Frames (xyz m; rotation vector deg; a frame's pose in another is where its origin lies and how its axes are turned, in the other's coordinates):
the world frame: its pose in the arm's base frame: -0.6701 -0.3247 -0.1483 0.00 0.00 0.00
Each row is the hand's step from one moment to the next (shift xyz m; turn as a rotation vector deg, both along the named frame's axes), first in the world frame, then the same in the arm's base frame.
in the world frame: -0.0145 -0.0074 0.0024 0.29 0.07 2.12
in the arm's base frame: -0.0145 -0.0074 0.0024 0.29 0.07 2.12
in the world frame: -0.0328 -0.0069 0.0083 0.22 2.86 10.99
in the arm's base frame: -0.0328 -0.0069 0.0083 0.22 2.86 10.99
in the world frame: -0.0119 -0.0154 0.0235 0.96 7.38 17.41
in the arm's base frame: -0.0119 -0.0154 0.0235 0.96 7.38 17.41
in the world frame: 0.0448 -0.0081 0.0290 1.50 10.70 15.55
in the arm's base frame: 0.0448 -0.0081 0.0290 1.50 10.70 15.55
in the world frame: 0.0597 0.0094 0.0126 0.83 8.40 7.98
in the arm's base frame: 0.0597 0.0094 0.0126 0.83 8.40 7.98
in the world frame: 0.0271 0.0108 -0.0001 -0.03 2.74 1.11
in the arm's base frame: 0.0271 0.0108 -0.0001 -0.03 2.74 1.11
